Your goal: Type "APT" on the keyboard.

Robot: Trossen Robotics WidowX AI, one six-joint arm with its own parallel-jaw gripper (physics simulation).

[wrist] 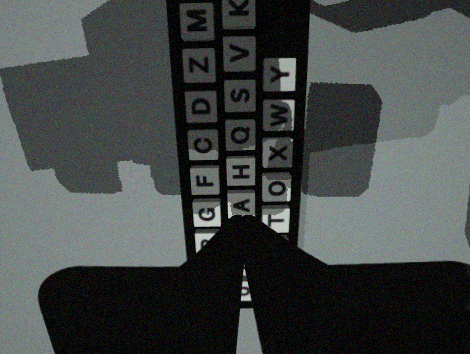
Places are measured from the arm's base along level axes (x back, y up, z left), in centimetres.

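Pixels of known places: gripper, fingertip midpoint: (pixel 242 225).
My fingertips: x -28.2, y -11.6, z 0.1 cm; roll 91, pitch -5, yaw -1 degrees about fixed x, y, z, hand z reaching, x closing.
Behind a point stands the place of what it marks.
A black keyboard (pixel 302 75) @(x -24.7, y -15.0, z -5.9 cm) with pale square keys in three columns runs from the top of the view down behind the fingers. My gripper (pixel 242 225) @(x -28.2, y -11.6, z 0.1 cm) is shut and empty; its dark fingertips meet at the lower edge of the A key (pixel 242 202) @(x -28.2, y -14.5, z 0.3 cm) and cover part of it. Whether the tips touch that key cannot be told. The T key (pixel 276 220) @(x -26.4, y -14.5, z 1.5 cm) is to the right of the tips, its lower right part close to the finger. The G key (pixel 206 214) @(x -30.2, y -14.5, z 0.9 cm) is to the left. The P key cannot be made out; keys beneath the fingers are largely hidden.
The H key (pixel 241 171) @(x -28.1, y -14.5, z -1.4 cm) is above A, and the O key (pixel 276 187) @(x -26.3, y -14.5, z -0.4 cm) is above T. The X key (pixel 277 152) @(x -26.2, y -14.5, z -2.3 cm), W key (pixel 278 115) @(x -26.1, y -14.5, z -4.1 cm) and Y key (pixel 279 74) @(x -26.0, y -14.5, z -6.0 cm) continue up the right column. Dark shadows lie on the grey surface (pixel 100 230) @(x -37.3, y -16.2, z 2.3 cm) on both sides.
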